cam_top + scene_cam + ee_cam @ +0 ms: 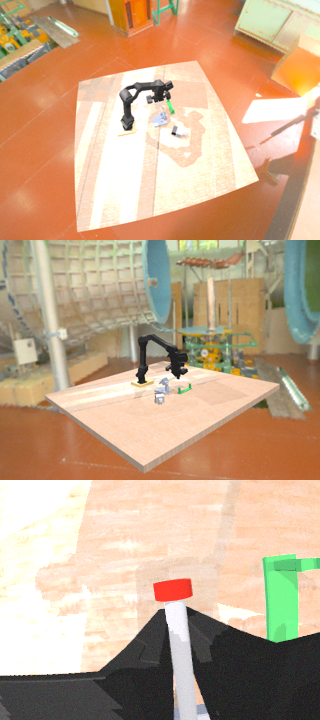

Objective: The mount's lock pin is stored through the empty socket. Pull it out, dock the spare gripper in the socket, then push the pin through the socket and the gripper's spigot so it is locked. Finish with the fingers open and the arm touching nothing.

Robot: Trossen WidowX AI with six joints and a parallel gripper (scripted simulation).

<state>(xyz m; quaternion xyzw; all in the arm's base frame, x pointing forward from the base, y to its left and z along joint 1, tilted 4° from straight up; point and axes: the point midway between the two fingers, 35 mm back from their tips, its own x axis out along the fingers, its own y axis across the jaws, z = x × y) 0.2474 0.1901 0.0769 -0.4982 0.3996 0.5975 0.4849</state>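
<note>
Right now my gripper tip is 11 cm short of the green cradle, 2 cm to the left of it and 4 cm above it. From my gripper tip the other things lie so: spare gripper: 15 cm ahead, 27 cm to the right, 4 cm below; then grey mount: 2 cm ahead, 15 cm to the right, 1 cm below.
</note>
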